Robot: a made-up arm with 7 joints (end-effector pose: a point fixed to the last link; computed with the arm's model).
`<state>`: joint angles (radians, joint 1 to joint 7).
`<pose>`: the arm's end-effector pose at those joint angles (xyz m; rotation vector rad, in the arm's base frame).
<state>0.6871 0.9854 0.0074 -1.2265 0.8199 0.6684 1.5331</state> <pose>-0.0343 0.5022 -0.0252 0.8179 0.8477 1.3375</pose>
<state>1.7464 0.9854 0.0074 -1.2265 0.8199 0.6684 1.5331</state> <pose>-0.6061 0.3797 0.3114 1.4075 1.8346 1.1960</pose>
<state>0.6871 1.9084 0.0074 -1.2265 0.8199 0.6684 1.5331</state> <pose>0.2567 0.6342 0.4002 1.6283 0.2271 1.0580</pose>
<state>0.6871 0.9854 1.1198 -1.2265 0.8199 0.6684 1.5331</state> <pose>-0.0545 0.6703 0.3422 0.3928 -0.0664 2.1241</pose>
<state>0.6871 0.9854 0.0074 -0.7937 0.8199 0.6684 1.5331</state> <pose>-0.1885 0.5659 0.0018 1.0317 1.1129 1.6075</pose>
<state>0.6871 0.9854 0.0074 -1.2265 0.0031 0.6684 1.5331</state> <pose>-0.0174 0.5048 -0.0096 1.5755 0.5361 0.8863</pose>
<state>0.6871 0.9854 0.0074 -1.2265 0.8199 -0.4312 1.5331</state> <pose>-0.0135 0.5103 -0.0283 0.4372 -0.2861 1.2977</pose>
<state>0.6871 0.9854 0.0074 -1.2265 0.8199 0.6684 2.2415</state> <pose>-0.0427 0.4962 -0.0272 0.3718 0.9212 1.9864</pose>
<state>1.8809 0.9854 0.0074 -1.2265 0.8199 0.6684 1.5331</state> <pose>-0.6422 0.3516 0.3886 1.4785 1.9622 1.1528</pose>
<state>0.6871 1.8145 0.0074 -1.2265 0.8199 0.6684 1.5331</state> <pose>0.2213 0.6428 0.3575 1.5531 0.2957 1.0961</pose>
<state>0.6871 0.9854 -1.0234 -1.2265 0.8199 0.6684 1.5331</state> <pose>-0.3099 0.2671 -0.1319 1.0265 1.4814 0.3728</pose>
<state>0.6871 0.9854 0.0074 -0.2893 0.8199 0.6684 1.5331</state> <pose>-0.3638 0.5691 0.0906 1.2831 1.4328 1.9104</pose>
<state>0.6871 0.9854 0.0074 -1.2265 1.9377 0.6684 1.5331</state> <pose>-0.0370 0.4779 -0.0440 -0.3905 1.1031 1.6849</pose>
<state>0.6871 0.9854 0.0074 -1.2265 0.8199 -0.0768 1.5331</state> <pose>-0.0207 0.5085 -0.0298 0.5705 0.0724 1.3421</pose>
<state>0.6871 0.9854 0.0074 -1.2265 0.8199 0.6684 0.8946</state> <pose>-0.0248 0.5020 -0.0257 1.1152 0.7249 0.7151</pose>
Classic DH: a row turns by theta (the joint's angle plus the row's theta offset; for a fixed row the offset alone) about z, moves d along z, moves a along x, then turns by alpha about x. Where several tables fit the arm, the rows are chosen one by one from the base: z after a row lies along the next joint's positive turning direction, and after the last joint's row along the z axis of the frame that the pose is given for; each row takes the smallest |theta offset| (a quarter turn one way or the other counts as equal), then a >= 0, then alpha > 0; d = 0 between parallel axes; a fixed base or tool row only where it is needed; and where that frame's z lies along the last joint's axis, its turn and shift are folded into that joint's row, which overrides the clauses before.
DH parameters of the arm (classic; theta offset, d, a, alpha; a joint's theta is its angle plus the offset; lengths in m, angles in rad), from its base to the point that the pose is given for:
base (fixed): 0 0.5023 -0.0143 -1.2217
joint 1: 1.5708 -0.0349 0.0283 1.5708
joint 2: 1.2217 0.0252 -0.0179 -1.5708
joint 3: -1.5708 -0.3787 0.0545 -1.5708
joint 4: 0 -0.0256 -0.0657 1.5708
joint 5: 0 -0.3795 0.0062 -1.5708
joint 6: 0 0.0096 -0.0152 1.5708
joint 7: -0.0721 -0.0146 0.0151 1.0678
tool (fixed): -0.493 -0.0017 0 0

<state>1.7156 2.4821 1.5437 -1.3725 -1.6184 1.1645 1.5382</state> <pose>0.5385 0.2058 0.4385 -1.9503 1.7486 -0.2948</pose>
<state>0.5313 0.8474 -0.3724 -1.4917 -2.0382 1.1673 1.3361</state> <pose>0.0802 0.2288 -0.1080 2.8266 -1.1420 -0.2948</pose>
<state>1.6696 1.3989 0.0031 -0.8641 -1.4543 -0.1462 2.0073</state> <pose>-0.4325 0.6088 0.3898 1.5639 0.9647 -1.1717</pose>
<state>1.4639 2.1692 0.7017 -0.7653 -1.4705 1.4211 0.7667</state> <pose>0.3000 0.6279 0.4993 -1.6206 -0.0246 0.4538</pose>
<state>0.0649 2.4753 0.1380 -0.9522 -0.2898 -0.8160 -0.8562</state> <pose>0.3761 0.3881 0.9506 -1.0655 0.3584 1.3418</pose>
